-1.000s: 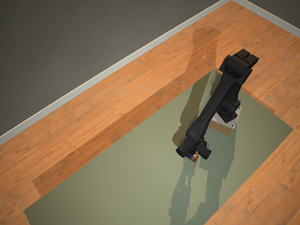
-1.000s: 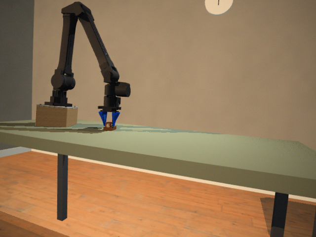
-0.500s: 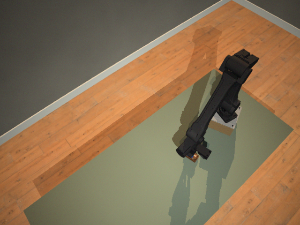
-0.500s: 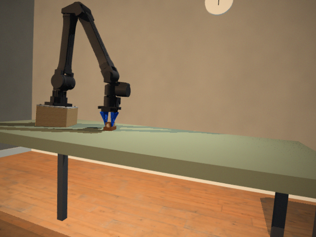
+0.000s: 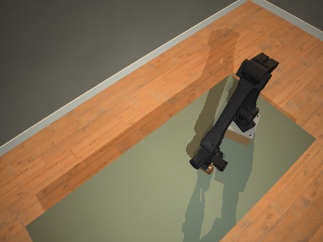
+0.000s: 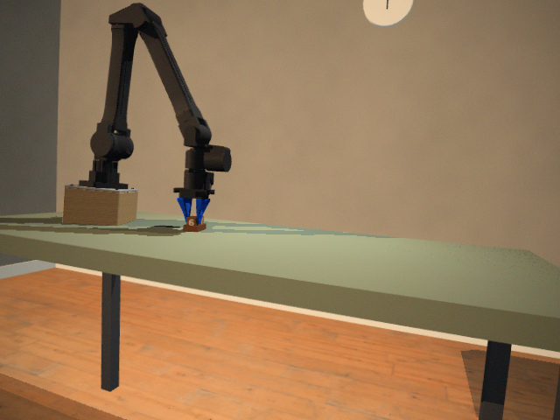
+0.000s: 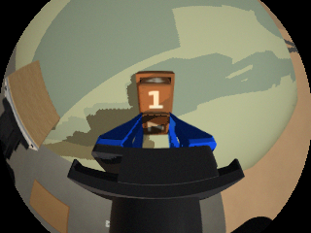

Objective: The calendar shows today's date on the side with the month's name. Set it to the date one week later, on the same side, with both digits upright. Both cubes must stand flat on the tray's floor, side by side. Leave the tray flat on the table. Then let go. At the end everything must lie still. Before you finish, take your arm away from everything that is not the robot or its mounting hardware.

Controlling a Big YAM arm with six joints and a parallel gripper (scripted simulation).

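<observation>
Right now the brown digit cube is right at my hand. Also, from my hand: brown tray 10 mm behind, 20 mm to the left, 20 mm below.
</observation>
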